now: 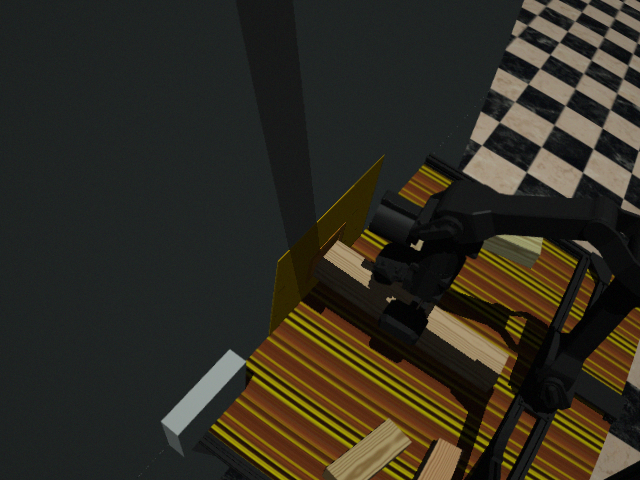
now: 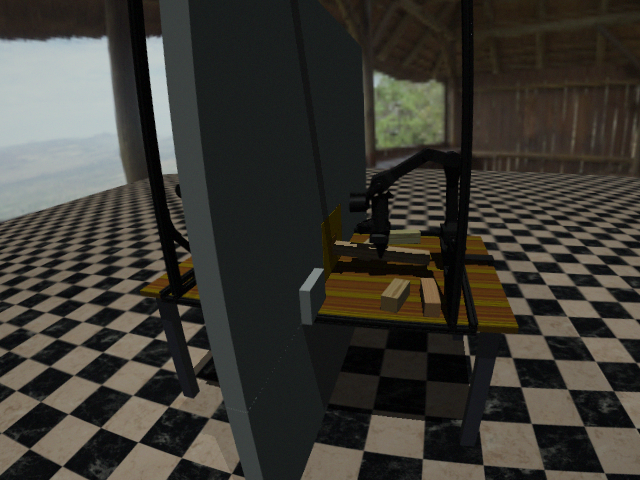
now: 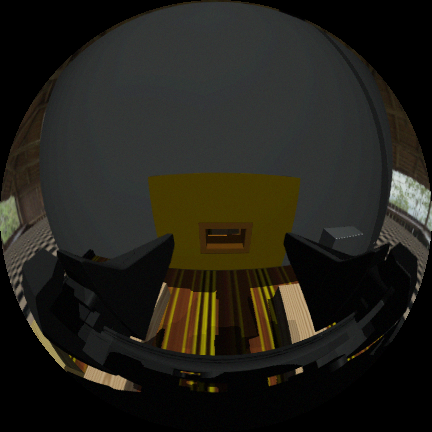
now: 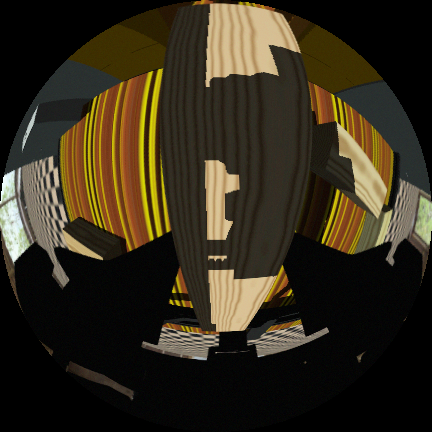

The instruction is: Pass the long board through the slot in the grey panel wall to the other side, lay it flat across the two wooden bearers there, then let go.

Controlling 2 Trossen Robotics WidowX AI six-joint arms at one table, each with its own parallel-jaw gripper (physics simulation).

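Frame: origin at the left arm's base, x right, y back, z down, level; centimetres.
Seen in the pictures: left gripper, fingertip midpoint: [image 3: 230,239]; right gripper, fingertip midpoint: [image 2: 381,254] [image 4: 230,232]; right arm's base, link origin: [image 1: 540,398].
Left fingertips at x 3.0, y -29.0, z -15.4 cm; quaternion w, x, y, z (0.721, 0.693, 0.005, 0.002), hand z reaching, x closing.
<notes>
A point is followed by its place in that frame.
The long board [image 1: 466,339] @(x 1.9, y -74.8, z -5.5 cm) [image 2: 409,252] @(x 4.0, y -75.4, z -5.5 cm) [image 4: 238,52] hangs level over the striped table [image 1: 318,371] @(x 17.3, y -58.2, z 1.9 cm), mostly in shadow. My right gripper [image 1: 404,305] @(x 3.3, y -65.5, z -3.9 cm) [image 2: 380,250] @(x 3.3, y -65.5, z -3.9 cm) [image 4: 230,232] @(x 3.3, y -65.5, z -3.9 cm) is shut on the long board near its middle. The board's far end is at the slot [image 1: 332,242] @(x -0.2, y -47.5, z -5.1 cm) [image 3: 224,225] @(x 3.4, y -43.0, z -9.4 cm) in the yellow patch [image 1: 356,200] @(x -3.5, y -48.4, z -13.4 cm) [image 2: 330,233] @(x 6.4, y -48.2, z -12.1 cm) [image 3: 225,197] @(x 3.4, y -43.2, z -14.6 cm) of the grey panel wall [image 1: 175,190] @(x 34.0, y -48.2, z -46.1 cm) [image 2: 261,190] @(x 57.5, y -48.3, z -38.0 cm) [image 3: 209,100] @(x 0.9, y -43.2, z -31.4 cm); I cannot tell if it is inside. My left gripper [image 3: 230,239] @(x 3.0, y -29.0, z -15.4 cm) is open and empty, facing the slot from the other side. Two wooden bearers [image 3: 296,312] @(x 13.9, y -28.3, z -1.9 cm) [image 3: 160,310] @(x -7.3, y -30.8, z 0.5 cm) lie below it.
Loose wooden blocks lie on the right arm's side: two near the front edge [image 1: 366,452] @(x 25.8, y -71.8, z -2.8 cm) [image 1: 439,459] @(x 20.4, y -81.4, z -2.5 cm) [image 2: 395,294] @(x 29.9, y -72.6, z -2.8 cm) [image 2: 430,296] @(x 29.3, y -82.5, z -2.5 cm) and one at the back [image 1: 513,249] @(x -25.0, y -74.0, z -1.2 cm) [image 2: 405,236] @(x -24.7, y -72.7, z -1.4 cm). A small grey block [image 1: 199,400] @(x 35.7, y -50.1, z -8.1 cm) [image 2: 311,292] @(x 39.8, y -51.1, z -6.8 cm) [image 3: 342,233] @(x 31.7, y -39.8, z -8.1 cm) sticks out of the wall.
</notes>
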